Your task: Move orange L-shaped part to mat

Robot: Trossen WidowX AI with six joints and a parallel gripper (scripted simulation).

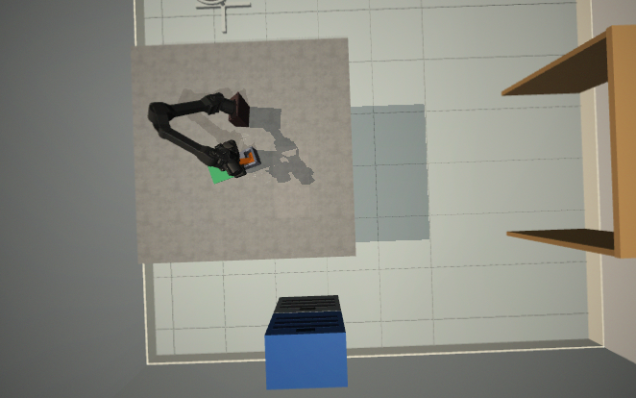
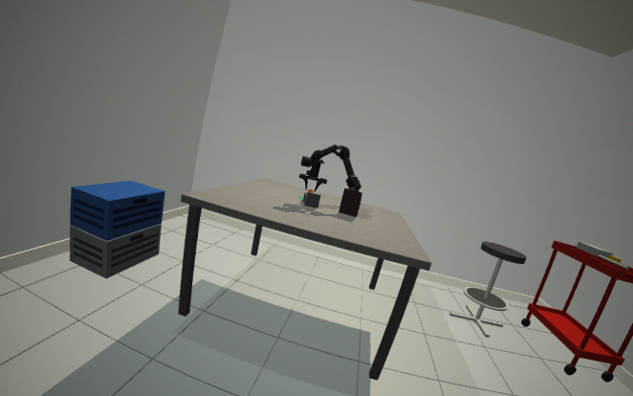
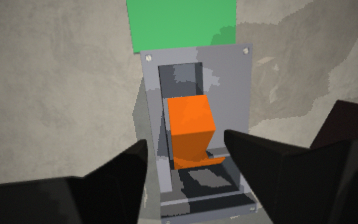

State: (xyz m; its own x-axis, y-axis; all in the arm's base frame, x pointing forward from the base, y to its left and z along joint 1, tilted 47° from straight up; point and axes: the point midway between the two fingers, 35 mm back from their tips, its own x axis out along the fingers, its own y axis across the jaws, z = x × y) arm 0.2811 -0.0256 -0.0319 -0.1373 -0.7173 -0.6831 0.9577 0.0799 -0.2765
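Right now my gripper tip is 50 mm above the orange L-shaped part, 30 mm to the right of it and 30 mm past it. From my gripper tip the other things lie so: green mat (140 mm to the right, 100 mm below, 20 mm ahead).
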